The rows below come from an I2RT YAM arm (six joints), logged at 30 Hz.
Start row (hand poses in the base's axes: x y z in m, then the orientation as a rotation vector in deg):
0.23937, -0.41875, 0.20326, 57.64, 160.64, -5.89
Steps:
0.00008, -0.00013, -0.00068, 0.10, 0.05, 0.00
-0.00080, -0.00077, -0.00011, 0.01, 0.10, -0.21
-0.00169, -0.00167, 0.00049, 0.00, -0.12, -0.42
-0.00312, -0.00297, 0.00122, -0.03, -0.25, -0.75
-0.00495, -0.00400, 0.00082, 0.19, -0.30, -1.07
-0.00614, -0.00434, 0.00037, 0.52, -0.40, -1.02
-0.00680, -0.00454, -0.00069, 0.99, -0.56, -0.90
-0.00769, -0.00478, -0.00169, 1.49, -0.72, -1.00
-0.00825, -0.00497, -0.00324, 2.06, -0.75, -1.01
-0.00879, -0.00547, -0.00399, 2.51, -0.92, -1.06
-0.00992, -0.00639, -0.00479, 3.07, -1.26, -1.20
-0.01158, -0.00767, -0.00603, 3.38, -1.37, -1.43
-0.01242, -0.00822, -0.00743, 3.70, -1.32, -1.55
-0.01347, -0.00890, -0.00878, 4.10, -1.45, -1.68
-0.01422, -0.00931, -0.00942, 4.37, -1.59, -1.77
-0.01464, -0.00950, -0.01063, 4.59, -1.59, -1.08
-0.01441, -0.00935, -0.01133, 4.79, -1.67, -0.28
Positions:
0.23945, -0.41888, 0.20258, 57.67, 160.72, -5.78
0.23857, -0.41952, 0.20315, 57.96, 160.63, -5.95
0.23768, -0.42042, 0.20375, 58.21, 160.33, -5.88
0.23625, -0.42172, 0.20448, 58.63, 160.05, -5.89
0.23442, -0.42275, 0.20408, 59.12, 159.92, -5.60
0.23323, -0.42309, 0.20363, 59.10, 159.96, -5.08
0.23257, -0.42329, 0.20257, 59.00, 160.03, -4.32
0.23168, -0.42353, 0.20157, 59.21, 159.99, -3.56
0.23112, -0.42372, 0.20002, 59.34, 160.13, -2.75
0.23058, -0.42422, 0.19927, 59.46, 160.09, -2.03
0.22945, -0.42514, 0.19847, 59.70, 159.88, -1.09
0.22779, -0.42642, 0.19723, 60.06, 159.76, -0.63
0.22695, -0.42697, 0.19583, 60.31, 159.84, -0.22
0.22590, -0.42765, 0.19448, 60.54, 159.77, 0.39
0.22515, -0.42806, 0.19384, 60.69, 159.67, 0.83
0.22473, -0.42825, 0.19263, 59.76, 160.07, 1.22
0.22496, -0.42810, 0.19193, 58.66, 160.44, 1.64

